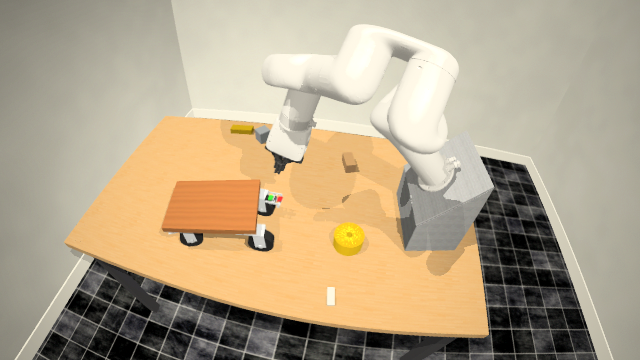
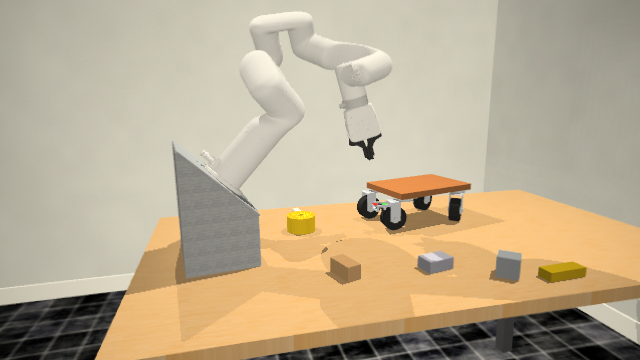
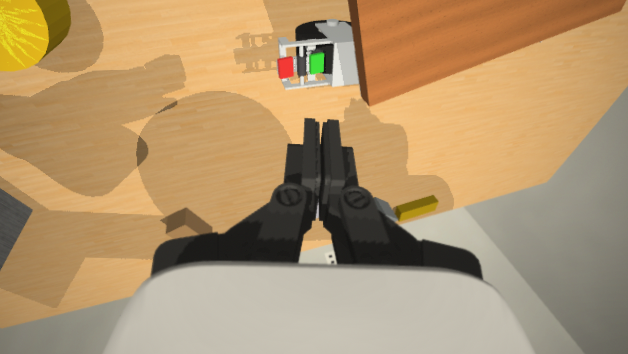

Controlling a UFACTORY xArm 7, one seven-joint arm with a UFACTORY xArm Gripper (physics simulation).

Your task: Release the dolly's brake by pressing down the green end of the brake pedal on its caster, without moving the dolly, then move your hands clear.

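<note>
The dolly [image 1: 212, 206] [image 2: 419, 185] [image 3: 480, 40] has an orange-brown deck and stands on black-wheeled casters on the table. The brake pedal is on one caster at the end facing the robot's base. Its green end [image 1: 270, 198] [image 2: 384, 204] [image 3: 317, 63] lies nearer the deck, and its red end [image 1: 280, 199] [image 2: 375, 204] [image 3: 285, 67] points away from the deck. I cannot tell the pedal's exact tilt. My gripper [image 1: 278, 172] [image 2: 369, 158] [image 3: 318, 142] is shut and empty. It hangs in the air above deck height, apart from the pedal and the dolly.
A yellow round block [image 1: 348, 240] [image 2: 300, 223] [image 3: 22, 35] stands between the dolly and the grey base [image 1: 435, 230] [image 2: 220, 240]. A brown block [image 1: 349, 162] [image 2: 345, 269], a grey block [image 1: 262, 134] [image 2: 508, 266], a yellow bar [image 1: 242, 129] [image 2: 562, 272] and a white block [image 1: 331, 296] lie on the table.
</note>
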